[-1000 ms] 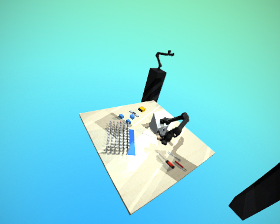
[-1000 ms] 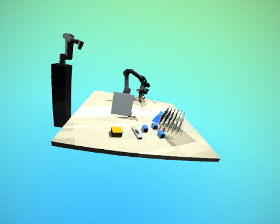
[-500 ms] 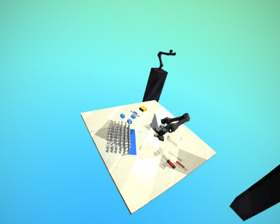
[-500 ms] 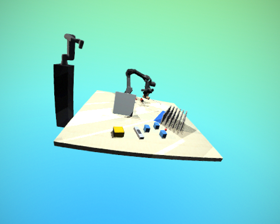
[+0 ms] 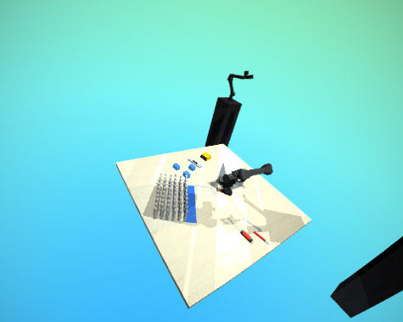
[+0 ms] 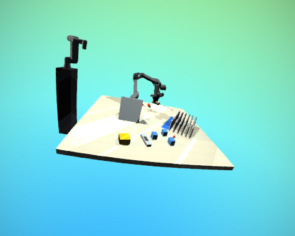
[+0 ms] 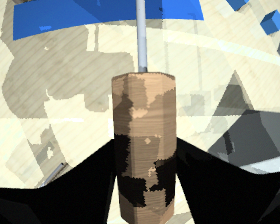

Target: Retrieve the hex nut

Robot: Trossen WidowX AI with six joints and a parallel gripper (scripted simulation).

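The blue taped strip is 190 mm ahead of my gripper tip, 110 mm to the right of it and 160 mm below it. From my gripper tip the other things lie so: grey forked tool (140 mm behind, 280 mm to the left, 160 mm below); then wooden-handled tool (80 mm ahead, 60 mm to the right); then red tool (120 mm behind, 440 mm to the left, 150 mm below).
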